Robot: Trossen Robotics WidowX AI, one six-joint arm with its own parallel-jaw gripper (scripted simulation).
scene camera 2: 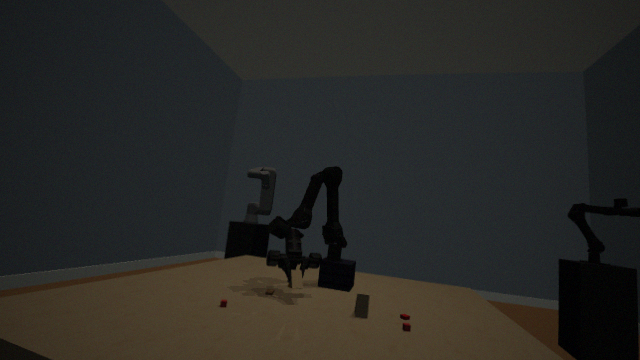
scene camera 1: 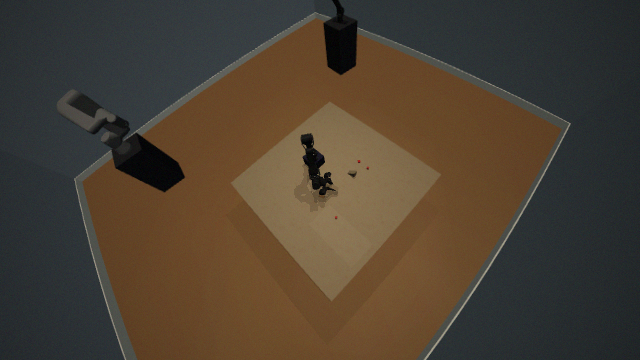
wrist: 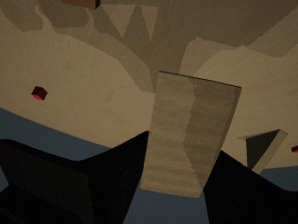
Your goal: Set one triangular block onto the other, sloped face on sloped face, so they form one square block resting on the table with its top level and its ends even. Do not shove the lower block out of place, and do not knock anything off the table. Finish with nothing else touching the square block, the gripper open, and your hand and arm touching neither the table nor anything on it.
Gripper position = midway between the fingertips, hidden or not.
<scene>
My gripper [scene camera 2: 295, 280] holds a triangular block [wrist: 190, 117]. I also see a triangular block [wrist: 260, 149].
My gripper is seen too in the wrist view [wrist: 175, 141].
</scene>
